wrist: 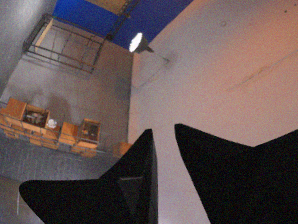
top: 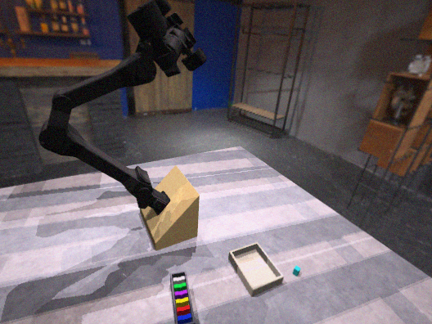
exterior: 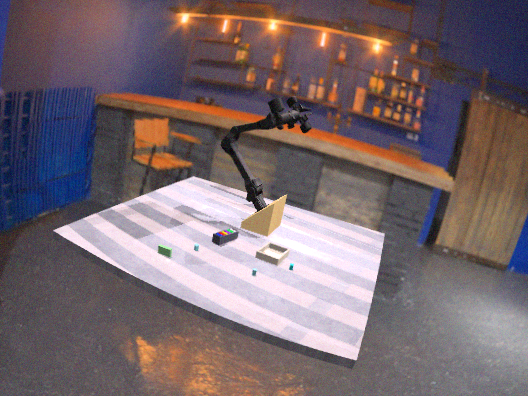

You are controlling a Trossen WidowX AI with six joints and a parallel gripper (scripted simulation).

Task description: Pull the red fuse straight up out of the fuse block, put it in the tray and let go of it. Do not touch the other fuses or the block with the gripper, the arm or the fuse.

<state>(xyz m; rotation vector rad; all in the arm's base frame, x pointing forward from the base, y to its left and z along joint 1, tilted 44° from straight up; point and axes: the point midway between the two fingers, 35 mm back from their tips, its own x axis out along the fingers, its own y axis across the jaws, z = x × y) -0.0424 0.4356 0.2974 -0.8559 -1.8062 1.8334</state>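
My gripper tip is now 590 mm above the red fuse, 420 mm short of it and 200 mm to the left of it. Round my gripper tip: green block (710 mm ahead, 600 mm below, 320 mm to the right); beige tray (610 mm below, 400 mm ahead, 40 mm to the left); small cyan cube (600 mm below, 470 mm ahead, 140 mm to the left).
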